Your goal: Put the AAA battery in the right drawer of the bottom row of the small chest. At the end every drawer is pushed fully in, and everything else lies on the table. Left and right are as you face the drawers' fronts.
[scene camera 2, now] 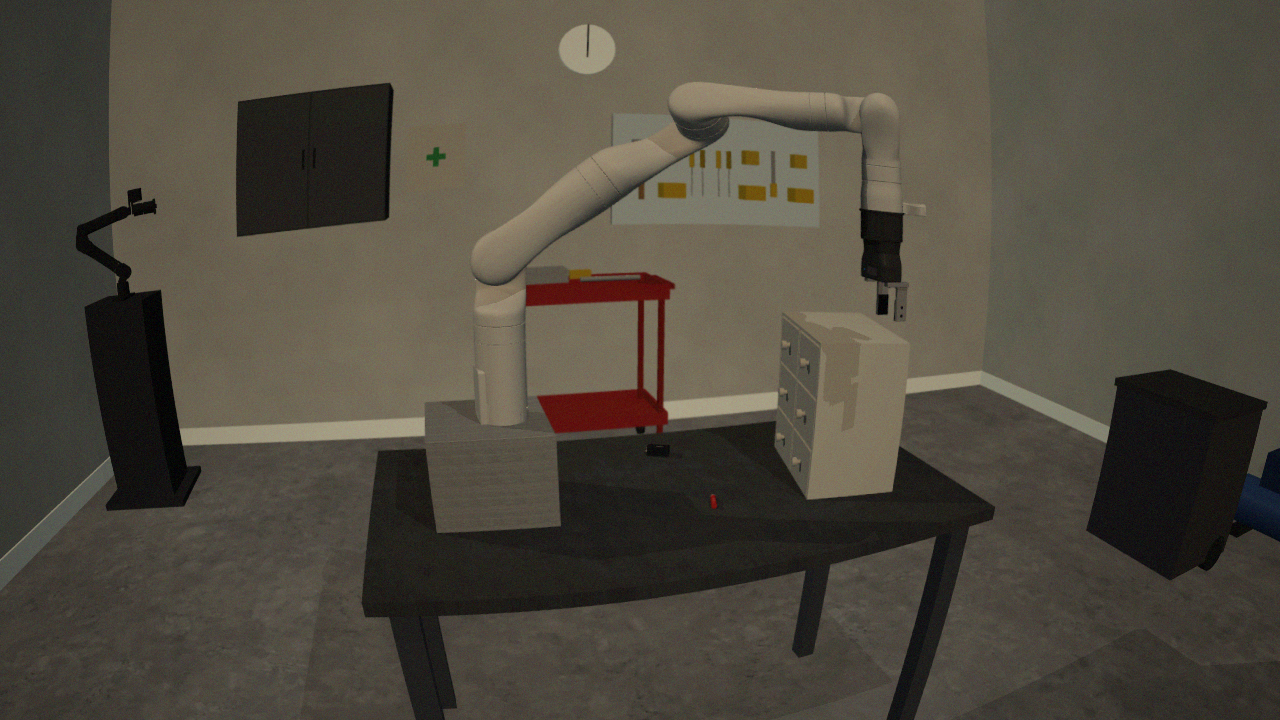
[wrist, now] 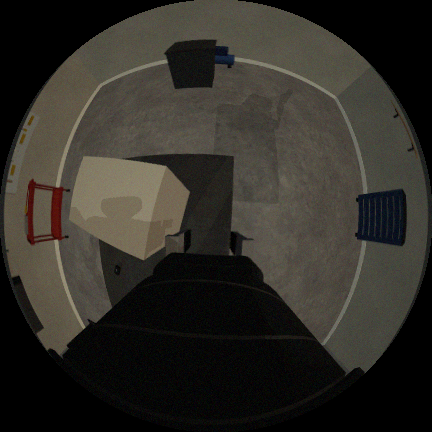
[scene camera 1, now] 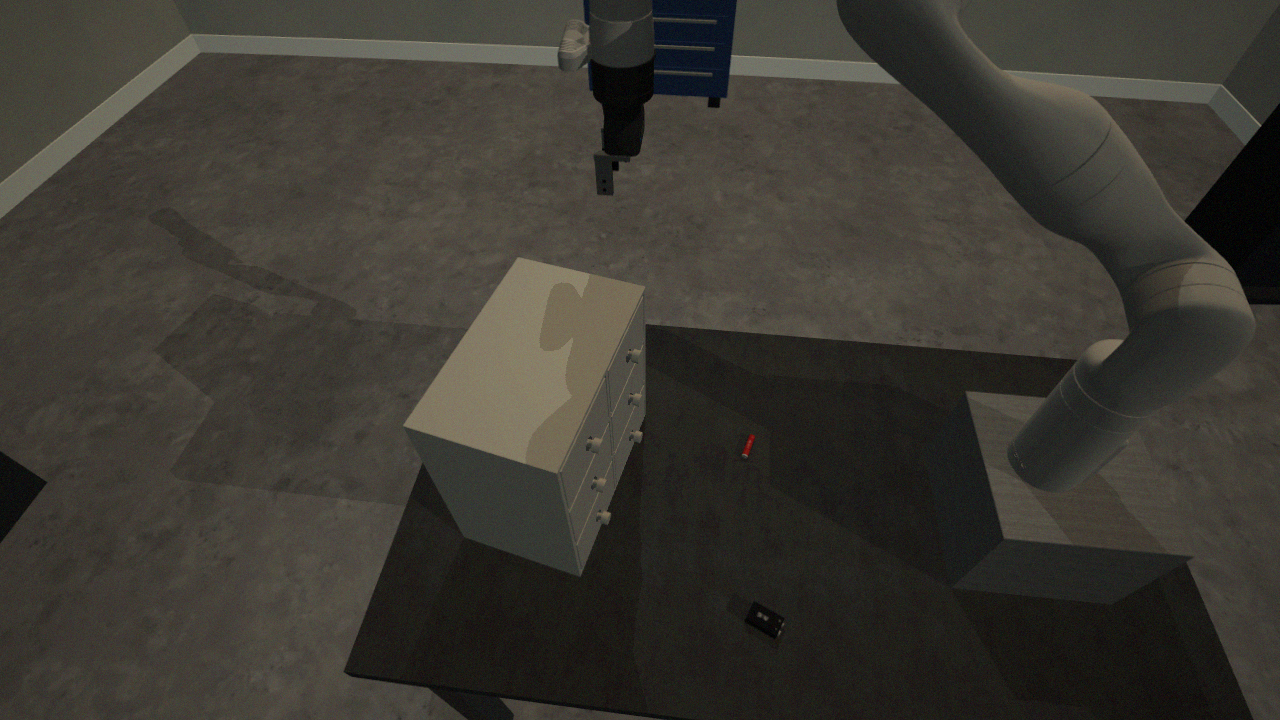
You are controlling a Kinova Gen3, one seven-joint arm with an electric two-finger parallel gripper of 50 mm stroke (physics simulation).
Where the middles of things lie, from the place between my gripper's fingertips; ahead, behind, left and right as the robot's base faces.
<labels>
My gripper is now 80 mm short of the white chest (scene camera 1: 493,430), 250 mm to the right of it and 220 mm above it. Also, from my hand: black block (scene camera 1: 759,617) 220 mm behind, 480 mm to the left, 370 mm below.
</labels>
